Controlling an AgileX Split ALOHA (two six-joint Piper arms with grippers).
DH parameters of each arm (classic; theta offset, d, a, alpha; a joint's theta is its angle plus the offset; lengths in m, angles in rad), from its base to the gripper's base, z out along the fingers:
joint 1: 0 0.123 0 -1.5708
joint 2: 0.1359 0 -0.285 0
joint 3: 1.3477 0 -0.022 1.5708
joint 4: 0 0.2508 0 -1.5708
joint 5: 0 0 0.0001 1.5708
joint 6: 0 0.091 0 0
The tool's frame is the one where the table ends.
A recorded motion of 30 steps. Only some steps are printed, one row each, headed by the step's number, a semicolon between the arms.
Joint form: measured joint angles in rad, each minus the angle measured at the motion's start. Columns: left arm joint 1, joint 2, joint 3, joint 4, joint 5, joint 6; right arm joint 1, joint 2, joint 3, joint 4, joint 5, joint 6.
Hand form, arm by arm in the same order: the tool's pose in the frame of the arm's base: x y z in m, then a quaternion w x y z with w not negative. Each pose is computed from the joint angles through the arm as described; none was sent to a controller.
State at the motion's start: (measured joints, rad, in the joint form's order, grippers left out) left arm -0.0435 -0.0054 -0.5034 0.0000 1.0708 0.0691; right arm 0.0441 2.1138 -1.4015 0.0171 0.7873 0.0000
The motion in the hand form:
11: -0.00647 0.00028 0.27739 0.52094 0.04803 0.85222 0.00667; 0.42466 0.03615 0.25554 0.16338 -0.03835 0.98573 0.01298
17: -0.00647 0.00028 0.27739 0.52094 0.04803 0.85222 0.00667; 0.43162 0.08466 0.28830 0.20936 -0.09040 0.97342 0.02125
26: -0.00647 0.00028 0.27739 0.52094 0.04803 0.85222 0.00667; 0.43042 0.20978 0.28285 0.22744 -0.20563 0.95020 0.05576
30: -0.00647 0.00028 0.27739 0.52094 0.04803 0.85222 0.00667; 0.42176 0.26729 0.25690 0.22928 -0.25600 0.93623 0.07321
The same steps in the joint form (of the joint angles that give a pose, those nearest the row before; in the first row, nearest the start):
11: 0.0000 0.0000 0.0000 0.0000 0.0000 0.0000; 0.0384 -0.1392 -0.2957 -0.0038 0.2642 0.0000
17: 0.0000 0.0000 0.0000 0.0000 0.0000 0.0000; 0.1496 -0.1213 -0.4420 -0.0171 0.2976 0.0085
26: 0.0000 0.0000 0.0000 0.0000 0.0000 0.0000; 0.4094 0.0370 -0.6776 -0.0171 0.3262 0.0273
30: 0.0000 0.0000 0.0000 0.0000 0.0000 0.0000; 0.5197 0.1275 -0.7334 -0.0106 0.2781 0.0283

